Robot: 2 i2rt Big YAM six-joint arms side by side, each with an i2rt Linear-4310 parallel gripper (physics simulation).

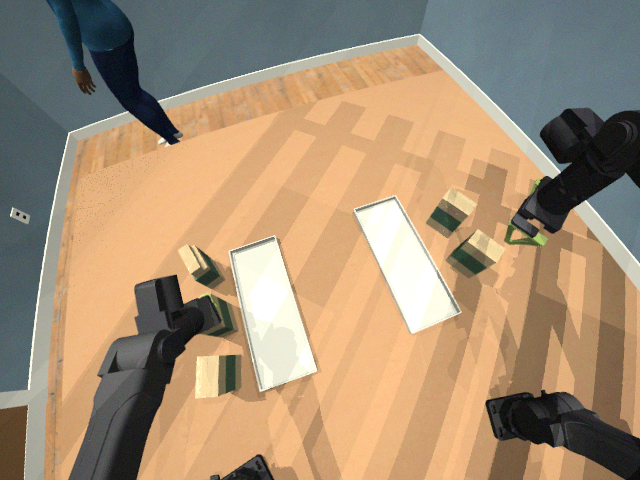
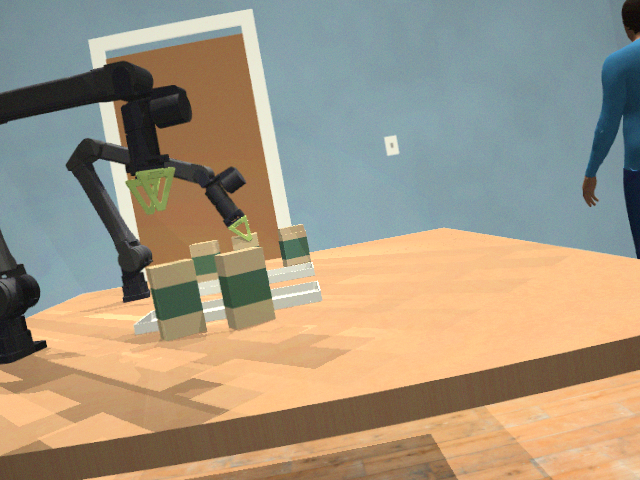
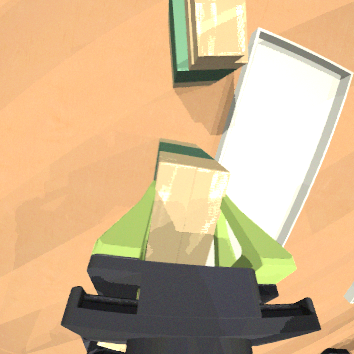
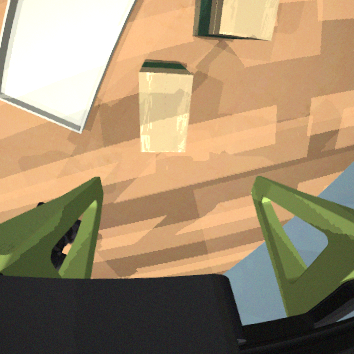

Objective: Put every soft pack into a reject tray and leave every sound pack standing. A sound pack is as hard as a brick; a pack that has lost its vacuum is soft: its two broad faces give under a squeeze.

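Places are measured from the left arm's base along level axes (x ahead, y left, z up), in metres.
Pixels of known places: left gripper, fingertip midpoint: (image 1: 206,307) (image 2: 250,239) (image 3: 185,189); right gripper, fingertip midpoint: (image 1: 516,227) (image 2: 155,212) (image 4: 180,184); left arm's base, origin of the base link: (image 2: 137,297); right arm's base, origin of the base link: (image 1: 512,414) (image 2: 15,356).
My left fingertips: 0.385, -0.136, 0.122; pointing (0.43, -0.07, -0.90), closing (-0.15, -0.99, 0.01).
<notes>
For each thing: its top centre in the pictures, then the offset to it from my left fingertips, as dx, dy, dz.
- middle pack, middle of its top: (image 3: 182,220) (image 1: 203,313) (image 2: 244,235) -0.016, +0.004, +0.019
- upper pack, middle of its top: (image 1: 188,258) (image 2: 290,226) +0.133, -0.015, +0.018
- lower pack, middle of its top: (image 1: 207,376) (image 2: 203,242) -0.143, +0.052, +0.018
- left reject tray, middle of its top: (image 3: 260,195) (image 1: 267,305) (image 2: 246,277) -0.050, -0.117, -0.100
- right reject tray, middle of its top: (image 2: 230,301) (image 1: 403,256) -0.151, -0.514, -0.100
My left gripper (image 1: 212,304) (image 2: 248,236) (image 3: 185,189) is shut on the middle pack (image 1: 225,316) (image 2: 245,241) (image 3: 192,182) of the left row, across its broad faces; the pack stands upright. In that row the upper pack (image 1: 199,266) (image 2: 294,246) (image 3: 217,30) and the lower pack (image 1: 218,376) (image 2: 205,260) stand too. My right gripper (image 1: 523,217) (image 2: 154,210) (image 4: 180,184) is open and empty, above the two upright right packs: a nearer one (image 1: 475,253) (image 2: 177,299) (image 4: 165,110) and a farther one (image 1: 451,211) (image 2: 245,287) (image 4: 246,17).
The left reject tray (image 1: 273,310) (image 3: 290,125) lies beside the left row, and the right reject tray (image 1: 408,263) (image 4: 55,60) lies beside the right packs. Both trays are empty. A person (image 1: 124,67) (image 2: 620,118) stands beyond the table.
</notes>
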